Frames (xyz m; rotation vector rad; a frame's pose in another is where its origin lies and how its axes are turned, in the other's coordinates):
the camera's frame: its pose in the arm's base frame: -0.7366 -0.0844 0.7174 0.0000 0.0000 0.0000
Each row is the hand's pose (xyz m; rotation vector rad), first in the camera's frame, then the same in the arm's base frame.
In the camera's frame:
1: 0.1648 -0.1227 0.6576 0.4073 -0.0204 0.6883
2: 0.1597 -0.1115 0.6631 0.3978 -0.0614 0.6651
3: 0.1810 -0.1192 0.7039 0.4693 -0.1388 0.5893
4: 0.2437 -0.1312 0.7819 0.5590 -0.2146 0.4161
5: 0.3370 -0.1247 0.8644 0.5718 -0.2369 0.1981
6: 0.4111 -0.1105 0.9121 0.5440 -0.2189 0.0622
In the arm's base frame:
1: -0.5718 -0.2071 1.3750 0.4073 -0.0204 0.6883
2: -0.5769 -0.1959 1.3805 0.3978 -0.0614 0.6651
3: -0.5556 -0.2036 1.4213 0.4693 -0.1388 0.5893
4: -0.4929 -0.2156 1.4993 0.5590 -0.2146 0.4161
5: -0.3996 -0.2091 1.5818 0.5718 -0.2369 0.1981
6: -0.3255 -0.1949 1.6295 0.5440 -0.2189 0.0622

